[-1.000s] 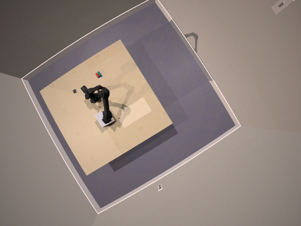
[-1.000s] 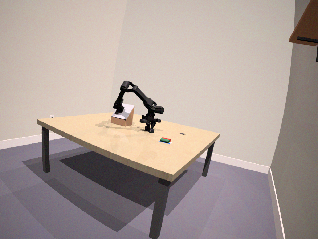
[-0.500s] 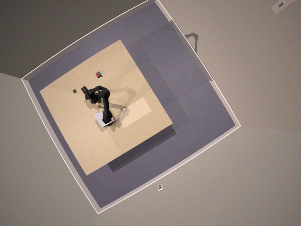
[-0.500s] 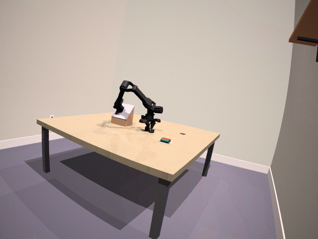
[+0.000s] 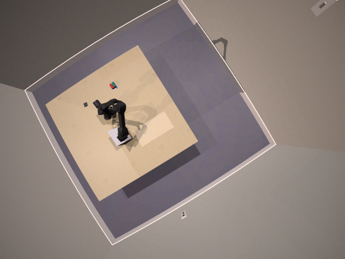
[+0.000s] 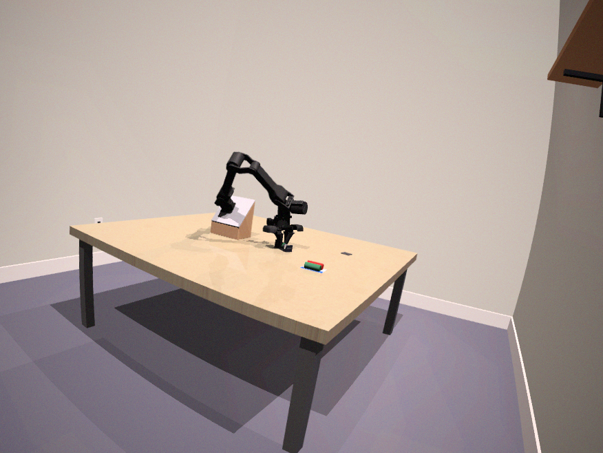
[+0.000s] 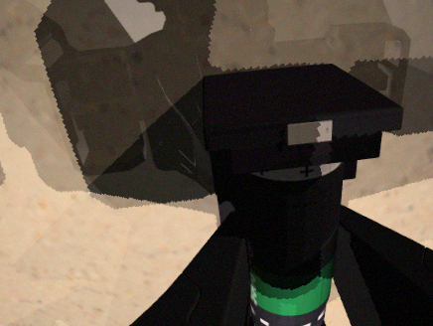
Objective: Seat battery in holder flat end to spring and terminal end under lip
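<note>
The battery lies 10 mm above my gripper tip.
</note>
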